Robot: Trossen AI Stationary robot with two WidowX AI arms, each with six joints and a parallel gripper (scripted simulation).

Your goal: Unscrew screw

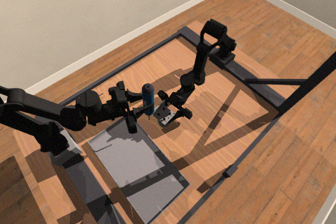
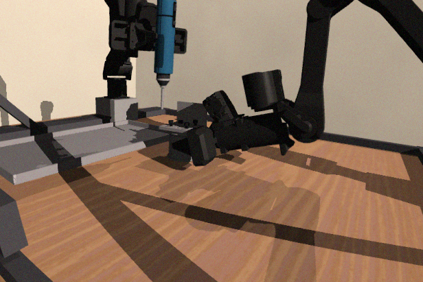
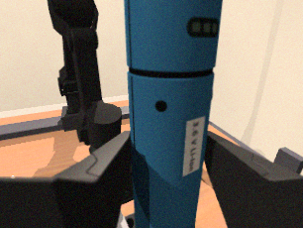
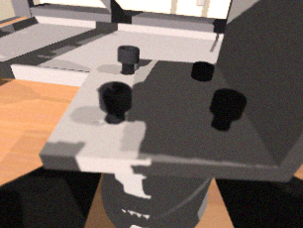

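My right gripper is now 1 cm past the joint module, 3 cm to the right of it and 1 cm above it. From my right hand the other things lie so: screw: 1 cm ahead, 5 cm to the left, 3 cm above; grey bracket: 1 cm behind, 3 cm to the left, 3 cm above; grey mat: 10 cm behind, 23 cm to the left, 3 cm below.
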